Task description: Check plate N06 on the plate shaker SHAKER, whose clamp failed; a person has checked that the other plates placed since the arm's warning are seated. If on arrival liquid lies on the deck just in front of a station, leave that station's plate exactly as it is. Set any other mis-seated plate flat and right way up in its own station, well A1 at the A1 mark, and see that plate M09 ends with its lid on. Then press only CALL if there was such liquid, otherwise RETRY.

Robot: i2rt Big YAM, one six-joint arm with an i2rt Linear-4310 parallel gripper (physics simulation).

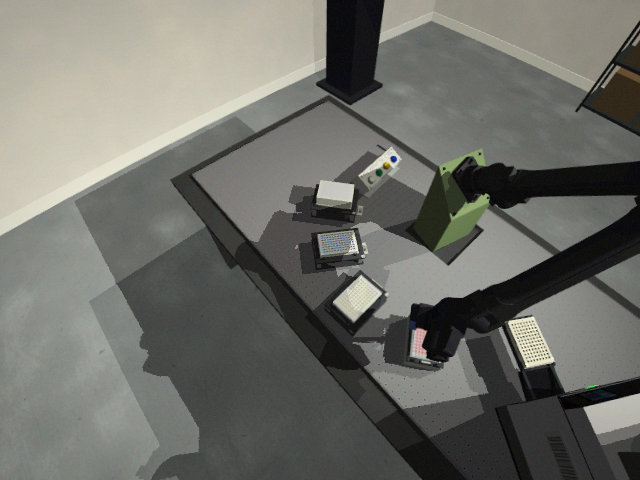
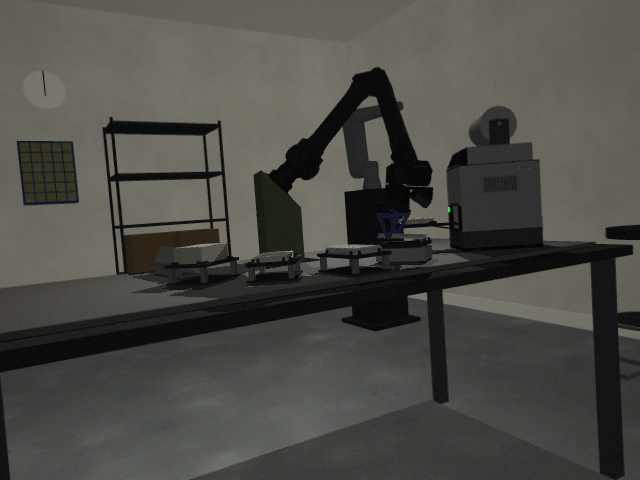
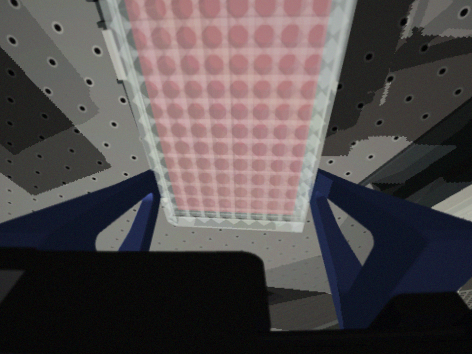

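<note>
A plate with pink wells under a clear cover is at the plate shaker. My gripper is shut on this plate, with one blue finger at each long side near one end. Whether the plate rests fully in the nest is hard to tell; its label and A1 mark are not readable. A pale-welled plate, a blue-welled plate and a plain white block-like item sit on separate raised stations. The button panel has blue, yellow, green and grey buttons. No liquid can be made out.
A cream plate sits on a dark support beside the large grey machine. The green arm mount stands behind the stations. The table's front edge runs close to them.
</note>
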